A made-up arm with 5 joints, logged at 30 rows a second.
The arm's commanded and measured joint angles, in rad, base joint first. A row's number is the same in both.
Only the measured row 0 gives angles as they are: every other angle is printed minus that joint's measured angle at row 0.
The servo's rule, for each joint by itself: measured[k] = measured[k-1] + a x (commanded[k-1-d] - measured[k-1]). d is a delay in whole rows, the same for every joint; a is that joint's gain. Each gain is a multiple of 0.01, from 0.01 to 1. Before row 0 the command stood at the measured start. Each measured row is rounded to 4 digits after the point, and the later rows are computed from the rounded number. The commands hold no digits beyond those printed.
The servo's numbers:
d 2
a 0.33 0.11 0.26 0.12 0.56
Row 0, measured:
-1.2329, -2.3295, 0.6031, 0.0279, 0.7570
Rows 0 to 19, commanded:
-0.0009, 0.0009, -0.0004, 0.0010, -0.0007
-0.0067, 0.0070, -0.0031, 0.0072, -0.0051
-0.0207, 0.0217, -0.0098, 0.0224, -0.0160
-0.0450, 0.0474, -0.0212, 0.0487, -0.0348
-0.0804, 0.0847, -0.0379, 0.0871, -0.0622
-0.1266, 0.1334, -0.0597, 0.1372, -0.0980
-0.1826, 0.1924, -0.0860, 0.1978, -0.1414
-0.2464, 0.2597, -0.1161, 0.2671, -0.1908
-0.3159, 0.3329, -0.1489, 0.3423, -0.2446
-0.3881, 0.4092, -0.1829, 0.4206, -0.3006
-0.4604, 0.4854, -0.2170, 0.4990, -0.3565
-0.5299, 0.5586, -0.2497, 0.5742, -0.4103
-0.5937, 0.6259, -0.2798, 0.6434, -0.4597
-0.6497, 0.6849, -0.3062, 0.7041, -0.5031
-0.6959, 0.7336, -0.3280, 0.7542, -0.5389
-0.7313, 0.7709, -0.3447, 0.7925, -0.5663
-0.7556, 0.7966, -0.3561, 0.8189, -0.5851
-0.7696, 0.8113, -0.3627, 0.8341, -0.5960
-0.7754, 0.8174, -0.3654, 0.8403, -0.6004
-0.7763, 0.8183, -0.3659, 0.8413, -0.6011
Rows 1 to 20, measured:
0.0000, 0.0000, 0.0000, 0.0000, 0.0000
0.0000, 0.0000, 0.0000, 0.0000, 0.0000
-0.0003, 0.0001, -0.0001, 0.0001, -0.0004
-0.0024, 0.0009, -0.0009, 0.0010, -0.0030
-0.0084, 0.0032, -0.0032, 0.0036, -0.0103
-0.0205, 0.0081, -0.0079, 0.0090, -0.0240
-0.0403, 0.0165, -0.0157, 0.0184, -0.0454
-0.0688, 0.0294, -0.0271, 0.0327, -0.0749
-0.1064, 0.0473, -0.0424, 0.0525, -0.1121
-0.1526, 0.0707, -0.0616, 0.0783, -0.1562
-0.2065, 0.0995, -0.0843, 0.1100, -0.2057
-0.2664, 0.1336, -0.1099, 0.1473, -0.2588
-0.3304, 0.1723, -0.1377, 0.1895, -0.3135
-0.3962, 0.2148, -0.1668, 0.2357, -0.3677
-0.4614, 0.2600, -0.1962, 0.2846, -0.4192
-0.5235, 0.3067, -0.2248, 0.3349, -0.4662
-0.5804, 0.3537, -0.2516, 0.3852, -0.5069
-0.6302, 0.3996, -0.2758, 0.4341, -0.5402
-0.6716, 0.4433, -0.2967, 0.4803, -0.5653
-0.7039, 0.4838, -0.3139, 0.5228, -0.5825

